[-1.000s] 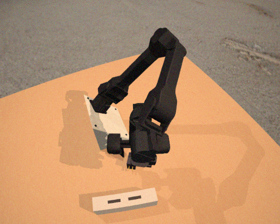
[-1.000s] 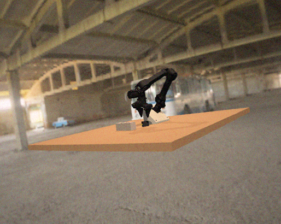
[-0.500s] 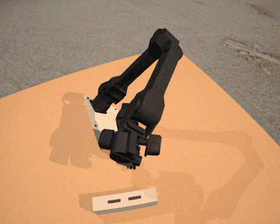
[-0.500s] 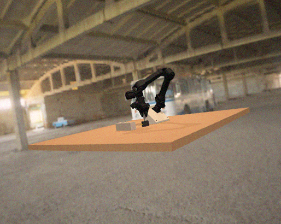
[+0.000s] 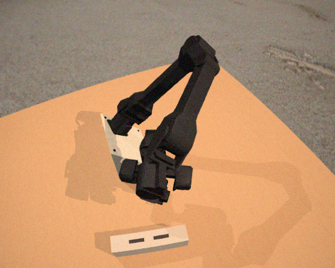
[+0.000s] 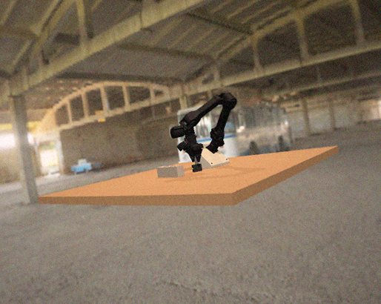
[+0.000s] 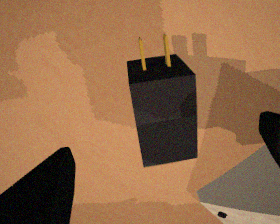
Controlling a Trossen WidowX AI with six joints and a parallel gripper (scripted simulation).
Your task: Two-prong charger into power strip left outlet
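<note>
Right now the charger is 3 cm below my gripper tip, 1 cm to the right of it and 1 cm ahead of it.
</note>
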